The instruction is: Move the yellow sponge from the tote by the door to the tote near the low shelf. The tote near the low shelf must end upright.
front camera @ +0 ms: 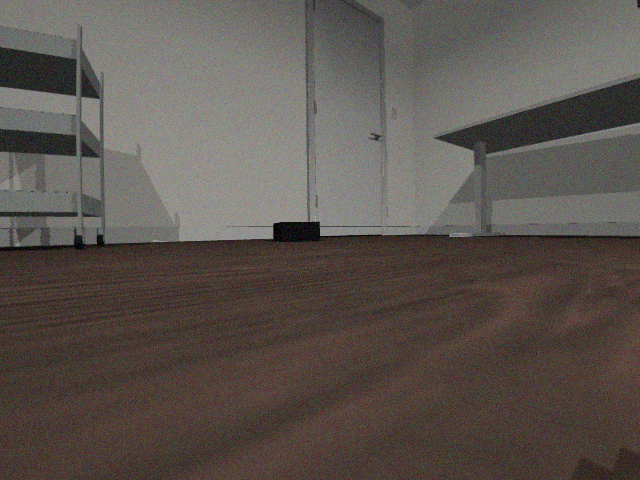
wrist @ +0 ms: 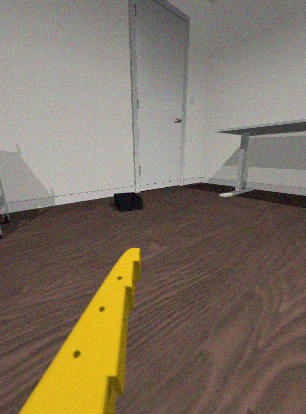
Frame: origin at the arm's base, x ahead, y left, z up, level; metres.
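Seen in the pictures: end effector, tool point: [wrist: 140,260].
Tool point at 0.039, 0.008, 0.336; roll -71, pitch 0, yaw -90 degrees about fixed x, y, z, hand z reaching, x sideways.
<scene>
A point is followed by its place in that frame, as x, y, z.
A black tote [front camera: 296,231] {1.485, 0.156, -0.038} [wrist: 128,201] {1.485, 0.158, -0.006} stands on the floor by the door [front camera: 348,118] {2.515, -0.195, 0.931} [wrist: 161,100] {2.523, -0.205, 1.028}, a good way ahead of me. It sits near the middle of the front camera view and left of the middle in the wrist view. Its inside is too dark and far to make out, and the yellow sponge does not show. My gripper is fully open: one yellow notched jaw shows in the wrist view and the moving jaw is out of the picture. The jaw is over the floor, far short of the tote. The low shelf and its tote do not show.
A white shelf cart [front camera: 79,139] {0.969, 0.846, 0.289} stands at the left, with its edge also at the left of the wrist view. A table [front camera: 480,191] {2.125, -1.124, 0.237} [wrist: 242,165] {2.125, -1.133, 0.247} stands at the right, past the door. Wooden floor [front camera: 310,335] {0.197, 0.010, -0.090} [wrist: 210,280] {0.559, -0.235, -0.090} stretches ahead, with a wall behind the tote.
</scene>
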